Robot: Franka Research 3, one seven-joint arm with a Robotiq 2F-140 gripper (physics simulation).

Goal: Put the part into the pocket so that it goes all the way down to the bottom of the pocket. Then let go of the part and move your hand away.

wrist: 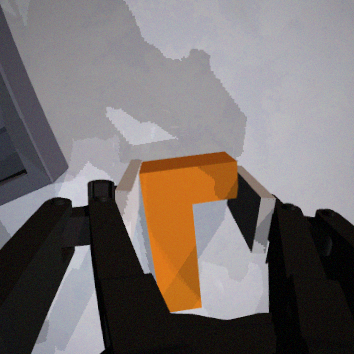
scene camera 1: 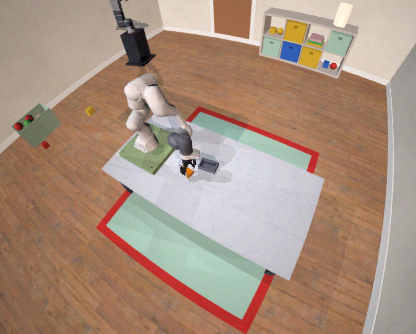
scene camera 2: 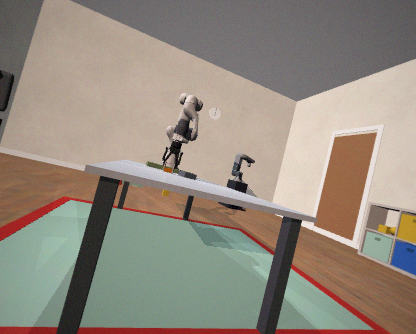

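Note:
The orange L-shaped part [scene camera 1: 189, 173] [scene camera 2: 168, 170] [wrist: 167, 225] is between the finger pads of my gripper [scene camera 1: 188, 168] [scene camera 2: 172, 164] [wrist: 185, 182]. The gripper is shut on it, with a pad against the left side of its long leg and the other at the end of its short leg. I cannot tell whether the part touches the table top. The dark grey block with the pocket [scene camera 1: 206, 170] [scene camera 2: 187, 175] [wrist: 37, 115] lies beside the part, to its right in scene camera 1 and at the left edge of the wrist view. Its pocket shows partly there.
The light table [scene camera 1: 240, 210] carries the green base plate [scene camera 1: 155, 164] under the arm, on the left in scene camera 1. A cube shelf [scene camera 1: 264, 35] and a black pedestal with another arm [scene camera 1: 136, 46] stand away from the table.

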